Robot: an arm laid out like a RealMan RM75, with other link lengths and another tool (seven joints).
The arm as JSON. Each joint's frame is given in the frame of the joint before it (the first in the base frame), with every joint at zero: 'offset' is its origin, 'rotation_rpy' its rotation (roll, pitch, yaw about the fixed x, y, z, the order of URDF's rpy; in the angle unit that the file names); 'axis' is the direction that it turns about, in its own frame. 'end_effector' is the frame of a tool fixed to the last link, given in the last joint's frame.
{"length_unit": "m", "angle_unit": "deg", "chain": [
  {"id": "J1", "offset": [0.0, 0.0, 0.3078], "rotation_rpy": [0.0, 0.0, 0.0], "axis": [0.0, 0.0, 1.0]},
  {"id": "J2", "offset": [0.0, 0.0, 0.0], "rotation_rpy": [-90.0, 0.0, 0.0], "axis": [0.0, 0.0, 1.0]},
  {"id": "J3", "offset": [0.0, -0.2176, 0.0], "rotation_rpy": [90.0, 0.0, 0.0], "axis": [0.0, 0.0, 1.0]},
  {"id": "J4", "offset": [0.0, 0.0, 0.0], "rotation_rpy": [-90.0, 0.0, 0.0], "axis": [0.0, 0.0, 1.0]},
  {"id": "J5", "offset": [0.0, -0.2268, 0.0], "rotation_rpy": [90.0, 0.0, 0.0], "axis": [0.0, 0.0, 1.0]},
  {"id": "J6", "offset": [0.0, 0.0, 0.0], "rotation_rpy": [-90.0, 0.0, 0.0], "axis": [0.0, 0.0, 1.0]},
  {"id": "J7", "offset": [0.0, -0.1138, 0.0], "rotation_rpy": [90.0, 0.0, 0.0], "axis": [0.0, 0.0, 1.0]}
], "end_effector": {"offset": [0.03, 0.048, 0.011], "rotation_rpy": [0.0, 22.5, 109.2]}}
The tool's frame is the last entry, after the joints.
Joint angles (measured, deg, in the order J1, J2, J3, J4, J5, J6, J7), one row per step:
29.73 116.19 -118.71 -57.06 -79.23 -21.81 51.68
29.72 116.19 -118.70 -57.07 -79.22 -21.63 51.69
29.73 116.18 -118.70 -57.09 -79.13 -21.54 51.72
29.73 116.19 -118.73 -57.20 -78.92 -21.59 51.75
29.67 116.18 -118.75 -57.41 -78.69 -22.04 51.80
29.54 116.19 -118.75 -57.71 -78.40 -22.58 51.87
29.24 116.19 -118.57 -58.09 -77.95 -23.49 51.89
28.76 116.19 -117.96 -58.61 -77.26 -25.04 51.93
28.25 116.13 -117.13 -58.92 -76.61 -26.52 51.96
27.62 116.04 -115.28 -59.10 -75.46 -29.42 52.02
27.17 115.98 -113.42 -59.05 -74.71 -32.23 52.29
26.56 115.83 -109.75 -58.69 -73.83 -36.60 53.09
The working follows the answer.
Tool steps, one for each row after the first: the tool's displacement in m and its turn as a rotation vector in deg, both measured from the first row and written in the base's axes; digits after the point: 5 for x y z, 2 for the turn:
0.00005 0.00036 0.00016 0.18 0.01 -0.07
-0.00016 0.00055 0.00025 0.26 0.09 -0.15
-0.00117 0.00024 0.00002 0.16 0.34 -0.19
-0.00254 -0.00094 -0.00034 -0.29 0.70 -0.13
-0.00429 -0.00250 -0.00079 -0.82 1.21 -0.10
-0.00596 -0.00463 -0.00086 -1.56 1.98 -0.19
-0.00828 -0.00703 0.00003 -2.56 3.30 -0.48
-0.00891 -0.00840 0.00198 -3.29 4.52 -1.00
-0.00984 -0.00939 0.00644 -4.53 6.71 -1.94
-0.01015 -0.00988 0.01102 -5.70 8.60 -2.78
-0.00914 -0.00800 0.02117 -6.90 11.73 -4.51

Tool pose at each row, in the base's axes (x y z in m, rotation vector in deg; rounded; the steps above come from the unrounded poses):
0.17027 0.31919 -0.05304 -136.23 113.73 18.48
0.17032 0.31955 -0.05288 -136.05 113.70 18.65
0.17011 0.31974 -0.05279 -135.95 113.77 18.82
0.16910 0.31944 -0.05302 -136.04 113.98 19.05
0.16774 0.31826 -0.05338 -136.49 114.35 19.09
0.16598 0.31669 -0.05383 -136.99 114.87 19.25
0.16431 0.31456 -0.05390 136.26 -114.68 -19.36
0.16200 0.31216 -0.05301 134.56 -114.17 -19.75
0.16136 0.31079 -0.05105 132.86 -114.08 -20.31
0.16043 0.30980 -0.04660 129.86 -113.89 -21.35
0.16012 0.30931 -0.04202 127.19 -113.69 -22.13
0.16113 0.31119 -0.03187 122.89 -113.93 -24.13

